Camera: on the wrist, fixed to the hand. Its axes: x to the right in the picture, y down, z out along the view.
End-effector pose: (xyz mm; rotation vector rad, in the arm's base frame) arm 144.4 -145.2 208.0 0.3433 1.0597 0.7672
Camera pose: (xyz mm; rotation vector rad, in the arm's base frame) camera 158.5 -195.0 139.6 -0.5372 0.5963 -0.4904
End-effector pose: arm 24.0 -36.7 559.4 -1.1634 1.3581 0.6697
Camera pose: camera 90.2 -90.0 570.8 -1.7647 -0.1137 -0.0769
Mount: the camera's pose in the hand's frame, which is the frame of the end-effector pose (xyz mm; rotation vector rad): 13.0 -81.1 -24.7 -0.2786 -0.3521 -1.4934
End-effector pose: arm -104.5 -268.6 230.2 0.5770 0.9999 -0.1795
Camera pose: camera -148.1 -321.8 179.0 -0.5516 0.9042 -1.3790
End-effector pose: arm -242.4 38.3 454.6 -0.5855 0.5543 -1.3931
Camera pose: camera -317.3 17.2 490.7 -1.6145 -0.0949 -2.5059
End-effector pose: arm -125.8 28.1 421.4 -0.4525 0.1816 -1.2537
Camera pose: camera -201.8 -9.1 435.2 -1.1365 -0.3803 -2.5701
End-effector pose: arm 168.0 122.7 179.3 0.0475 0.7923 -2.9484
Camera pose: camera 147.7 204.0 197.7 0.7546 -0.7237 1.6058
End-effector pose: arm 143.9 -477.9 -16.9 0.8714 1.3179 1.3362
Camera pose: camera 131.2 -481.1 -101.7 -0.1825 1.0089 0.1299
